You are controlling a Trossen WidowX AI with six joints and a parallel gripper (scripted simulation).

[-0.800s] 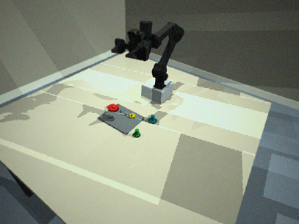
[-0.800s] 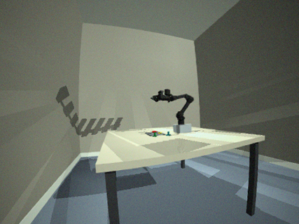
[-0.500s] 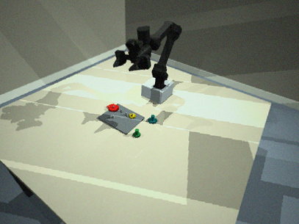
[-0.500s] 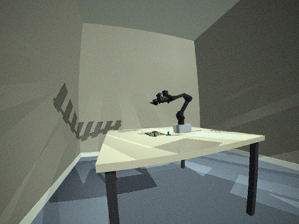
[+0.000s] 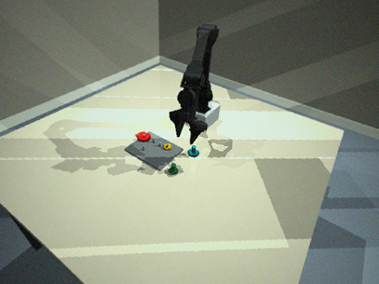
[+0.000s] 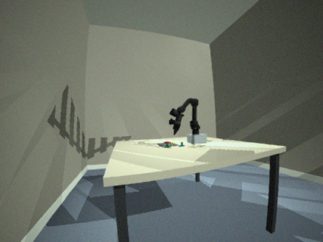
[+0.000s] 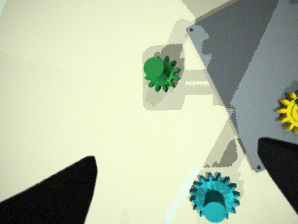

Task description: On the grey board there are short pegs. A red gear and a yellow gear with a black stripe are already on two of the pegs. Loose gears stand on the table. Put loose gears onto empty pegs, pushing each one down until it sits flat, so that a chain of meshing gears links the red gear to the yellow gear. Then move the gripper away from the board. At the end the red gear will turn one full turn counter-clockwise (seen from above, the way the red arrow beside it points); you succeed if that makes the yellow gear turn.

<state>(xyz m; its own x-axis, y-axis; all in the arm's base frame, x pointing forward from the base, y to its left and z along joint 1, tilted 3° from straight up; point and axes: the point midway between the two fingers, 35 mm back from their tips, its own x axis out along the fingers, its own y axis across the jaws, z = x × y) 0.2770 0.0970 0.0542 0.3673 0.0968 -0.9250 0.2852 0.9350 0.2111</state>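
My gripper tip is 10 cm above the teal gear, 7 cm past it and 1 cm to the right of it. The rest, counted from my gripper tip: yellow gear 10 cm to the right, 10 cm below, 2 cm behind; then dark green gear 10 cm below, 7 cm ahead, 1 cm to the left; then red gear 24 cm to the right, 10 cm below.
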